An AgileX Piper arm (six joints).
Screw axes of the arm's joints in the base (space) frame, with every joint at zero. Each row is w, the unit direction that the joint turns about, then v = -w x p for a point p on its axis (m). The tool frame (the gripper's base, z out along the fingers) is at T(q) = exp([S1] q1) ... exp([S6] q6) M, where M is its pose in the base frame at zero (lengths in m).
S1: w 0 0 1 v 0 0 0
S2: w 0 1 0 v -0.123 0 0
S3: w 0 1 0 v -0.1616 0 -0.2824
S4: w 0.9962 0 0.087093 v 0 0.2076 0
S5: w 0 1 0 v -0.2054 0 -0.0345
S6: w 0.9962 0 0.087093 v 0 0.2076 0
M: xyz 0.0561 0 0.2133 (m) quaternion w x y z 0.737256 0 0.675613 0
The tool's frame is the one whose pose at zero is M.
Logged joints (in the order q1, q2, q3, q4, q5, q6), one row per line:
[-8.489, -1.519, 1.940, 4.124, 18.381, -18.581]
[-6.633, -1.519, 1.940, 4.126, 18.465, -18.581]
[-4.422, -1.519, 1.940, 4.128, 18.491, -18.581]
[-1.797, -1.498, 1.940, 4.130, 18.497, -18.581]
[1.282, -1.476, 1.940, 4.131, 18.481, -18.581]
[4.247, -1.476, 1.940, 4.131, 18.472, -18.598]
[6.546, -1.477, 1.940, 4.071, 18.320, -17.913]
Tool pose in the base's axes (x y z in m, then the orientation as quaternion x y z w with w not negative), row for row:
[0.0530, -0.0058, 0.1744, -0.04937, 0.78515, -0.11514, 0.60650]
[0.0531, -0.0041, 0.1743, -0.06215, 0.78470, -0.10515, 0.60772]
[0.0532, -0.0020, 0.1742, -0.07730, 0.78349, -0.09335, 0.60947]
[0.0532, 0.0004, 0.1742, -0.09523, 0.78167, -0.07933, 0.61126]
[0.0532, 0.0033, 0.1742, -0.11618, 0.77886, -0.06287, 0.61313]
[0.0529, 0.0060, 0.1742, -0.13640, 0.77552, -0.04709, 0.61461]
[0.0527, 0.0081, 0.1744, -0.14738, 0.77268, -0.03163, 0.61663]
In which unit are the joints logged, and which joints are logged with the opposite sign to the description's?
The joints are logged in degrees. Opposite sign: none.
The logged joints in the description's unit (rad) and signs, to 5 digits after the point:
[-0.14816, -0.02651, 0.03386, 0.07198, 0.32081, -0.32430]
[-0.11577, -0.02651, 0.03386, 0.07201, 0.32228, -0.32430]
[-0.07718, -0.02651, 0.03386, 0.07205, 0.32273, -0.32430]
[-0.03136, -0.02615, 0.03386, 0.07208, 0.32283, -0.32430]
[0.02238, -0.02576, 0.03386, 0.07210, 0.32255, -0.32430]
[0.07412, -0.02576, 0.03386, 0.07210, 0.32240, -0.32460]
[0.11425, -0.02578, 0.03386, 0.07105, 0.31974, -0.31264]

